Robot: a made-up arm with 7 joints.
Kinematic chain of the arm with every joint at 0, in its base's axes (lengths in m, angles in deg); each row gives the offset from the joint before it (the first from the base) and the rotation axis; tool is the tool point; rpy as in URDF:
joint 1: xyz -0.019 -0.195 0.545 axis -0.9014 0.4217 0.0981
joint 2: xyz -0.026 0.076 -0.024 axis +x
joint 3: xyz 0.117 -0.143 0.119 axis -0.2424 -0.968 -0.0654
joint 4: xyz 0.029 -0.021 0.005 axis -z
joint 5: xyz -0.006 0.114 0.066 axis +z
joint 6: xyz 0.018 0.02 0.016 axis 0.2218 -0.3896 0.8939
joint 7: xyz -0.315 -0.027 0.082 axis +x
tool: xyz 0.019 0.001 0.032 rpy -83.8 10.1 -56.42
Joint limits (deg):
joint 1: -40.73..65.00
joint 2: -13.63..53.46
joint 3: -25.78..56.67
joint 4: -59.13..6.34
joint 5: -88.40..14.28
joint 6: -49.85..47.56
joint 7: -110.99..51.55
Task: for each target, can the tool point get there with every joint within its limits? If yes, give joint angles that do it. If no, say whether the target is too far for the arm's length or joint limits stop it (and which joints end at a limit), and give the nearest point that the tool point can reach.
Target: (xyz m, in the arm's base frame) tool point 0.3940 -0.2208 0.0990
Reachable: no: joint limits stop it (at a limit: joint 1, joint 2, joint 3, joint 4, joint 6) | nearest point 0.2407 -0.2931 0.2601 | short by 0.234 m
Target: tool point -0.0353 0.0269 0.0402
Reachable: no: joint limits stop it (at a limit: joint 1, joint 2, joint 3, joint 4, joint 6, joint 7) | nearest point -0.0681 -0.0920 0.2173 | short by 0.216 m
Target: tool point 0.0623 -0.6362 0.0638
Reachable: no: joint limits stop it (at a limit: joint 1, joint 2, joint 3, joint 4, joint 5) | nearest point 0.0221 -0.5125 0.1973 | short by 0.186 m
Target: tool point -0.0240 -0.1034 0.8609
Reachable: yes | joints 7.29 35.98 -6.99 -5.84 -73.10 11.98 -75.76
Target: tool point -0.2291 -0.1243 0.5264
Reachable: yes | joints 20.66 7.78 41.49 -20.62 -63.56 32.52 -12.26
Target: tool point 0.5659 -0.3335 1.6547
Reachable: no: too far | nearest point 0.2339 -0.2431 1.0282 | short by 0.715 m
